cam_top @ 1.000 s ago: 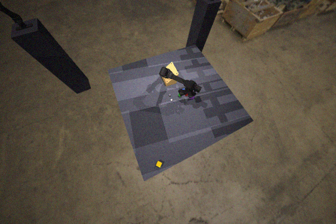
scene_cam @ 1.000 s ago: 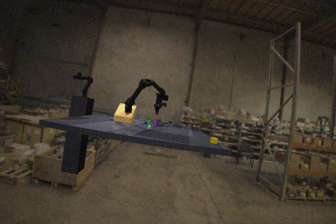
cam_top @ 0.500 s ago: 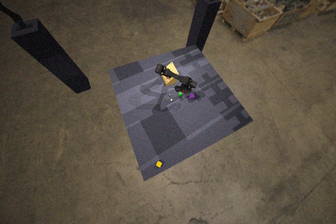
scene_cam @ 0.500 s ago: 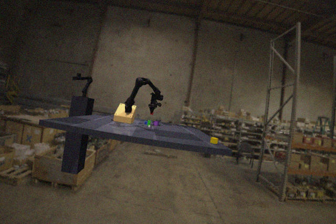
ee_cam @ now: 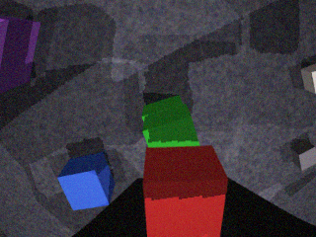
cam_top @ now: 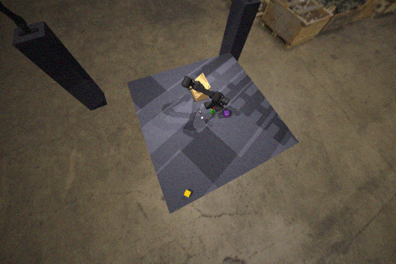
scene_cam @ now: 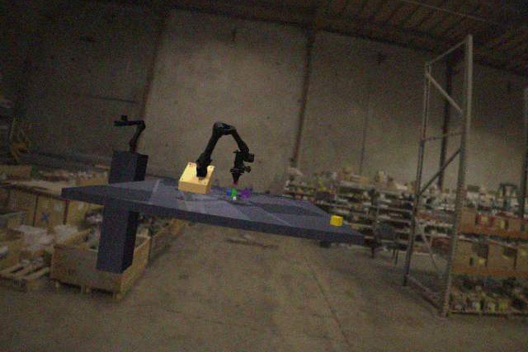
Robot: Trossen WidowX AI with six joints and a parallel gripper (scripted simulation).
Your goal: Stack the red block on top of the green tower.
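The blue block is 8 cm below my gripper tip, 7 cm to the left of it and 3 cm behind it. Also, from my gripper tip: red block (right at my gripper tip); then yellow block (53 cm to the right, 52 cm ahead, 8 cm below); then purple block (11 cm to the left, 8 cm ahead, 7 cm below).
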